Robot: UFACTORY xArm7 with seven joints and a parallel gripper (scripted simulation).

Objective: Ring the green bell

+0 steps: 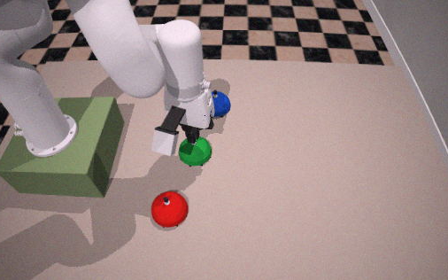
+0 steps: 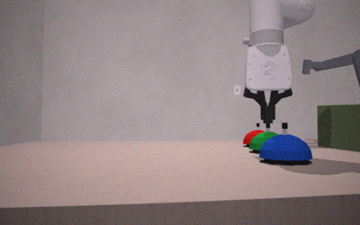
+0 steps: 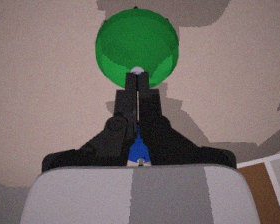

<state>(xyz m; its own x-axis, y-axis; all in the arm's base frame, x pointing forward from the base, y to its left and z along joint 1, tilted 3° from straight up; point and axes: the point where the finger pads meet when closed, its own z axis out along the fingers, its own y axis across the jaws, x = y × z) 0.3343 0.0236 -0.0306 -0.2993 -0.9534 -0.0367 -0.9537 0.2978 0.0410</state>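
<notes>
Now: hand 5 cm above the green bell. Also, from my hand: red bell 5 cm behind, 16 cm to the right, 5 cm below; blue bell 5 cm ahead, 16 cm to the left, 5 cm below.
</notes>
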